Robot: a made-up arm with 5 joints.
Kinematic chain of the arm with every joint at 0, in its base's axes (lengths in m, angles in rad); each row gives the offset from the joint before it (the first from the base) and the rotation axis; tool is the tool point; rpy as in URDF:
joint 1: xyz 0.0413 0 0.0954 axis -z
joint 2: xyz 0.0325 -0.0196 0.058 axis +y
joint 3: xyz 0.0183 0 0.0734 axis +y
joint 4: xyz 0.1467 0 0.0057 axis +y
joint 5: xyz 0.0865 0.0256 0 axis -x
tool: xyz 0 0 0 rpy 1.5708 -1.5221 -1.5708
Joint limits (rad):
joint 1: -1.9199..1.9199
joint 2: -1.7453..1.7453
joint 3: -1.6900..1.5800
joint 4: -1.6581..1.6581
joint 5: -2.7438..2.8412
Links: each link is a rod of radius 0.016 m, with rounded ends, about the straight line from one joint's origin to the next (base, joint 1, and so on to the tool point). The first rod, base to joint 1, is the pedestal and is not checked.
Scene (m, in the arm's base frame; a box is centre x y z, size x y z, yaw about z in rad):
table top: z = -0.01
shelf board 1: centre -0 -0.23 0.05 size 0.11 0.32 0.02 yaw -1.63
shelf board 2: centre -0 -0.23 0.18 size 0.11 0.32 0.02 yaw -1.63
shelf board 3: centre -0 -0.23 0.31 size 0.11 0.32 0.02 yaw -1.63
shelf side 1: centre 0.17 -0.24 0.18 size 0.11 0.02 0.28 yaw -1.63
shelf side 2: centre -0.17 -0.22 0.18 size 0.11 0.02 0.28 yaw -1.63
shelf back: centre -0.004 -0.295 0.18 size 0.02 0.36 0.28 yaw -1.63
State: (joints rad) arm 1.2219 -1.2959 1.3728 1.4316 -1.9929
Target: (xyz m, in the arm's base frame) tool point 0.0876 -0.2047 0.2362
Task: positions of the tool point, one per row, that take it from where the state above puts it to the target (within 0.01 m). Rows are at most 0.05 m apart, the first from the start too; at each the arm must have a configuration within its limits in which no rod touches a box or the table.
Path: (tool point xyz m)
1: 0.0949 -0.1229 0.1444
2: 0.0970 -0.1219 0.1917
3: 0.0934 -0.1074 0.2362
4: 0.0964 -0.1336 0.2395
5: 0.0963 -0.1590 0.2406
6: 0.0934 -0.1829 0.2395
7: 0.0876 -0.2047 0.2362

